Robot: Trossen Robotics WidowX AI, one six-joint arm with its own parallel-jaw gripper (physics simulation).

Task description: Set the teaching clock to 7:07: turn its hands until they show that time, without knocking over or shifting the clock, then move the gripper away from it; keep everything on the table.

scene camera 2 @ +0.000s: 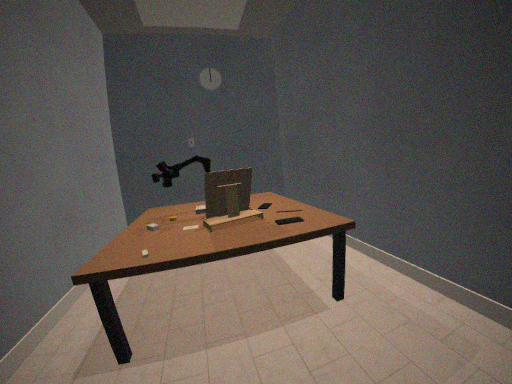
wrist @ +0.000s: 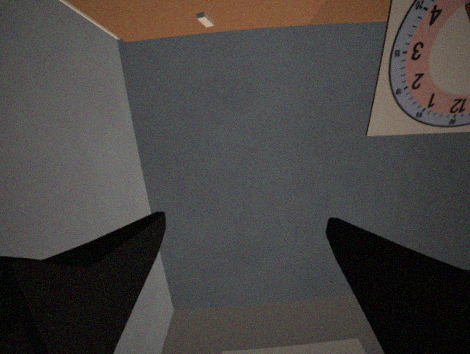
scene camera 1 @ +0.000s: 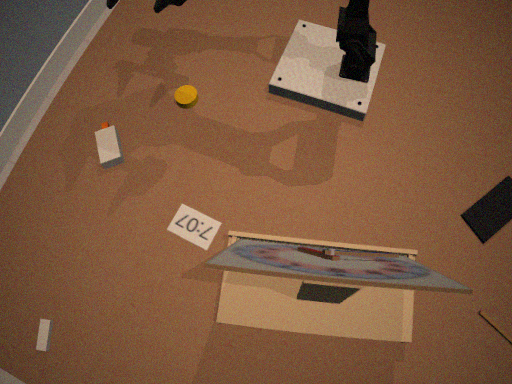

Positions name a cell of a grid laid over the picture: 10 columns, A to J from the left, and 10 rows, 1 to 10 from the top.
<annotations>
A teaching clock shows in scene camera 2 (E5), in the wrist view (I3) and in scene camera 1 (E7).
</annotations>
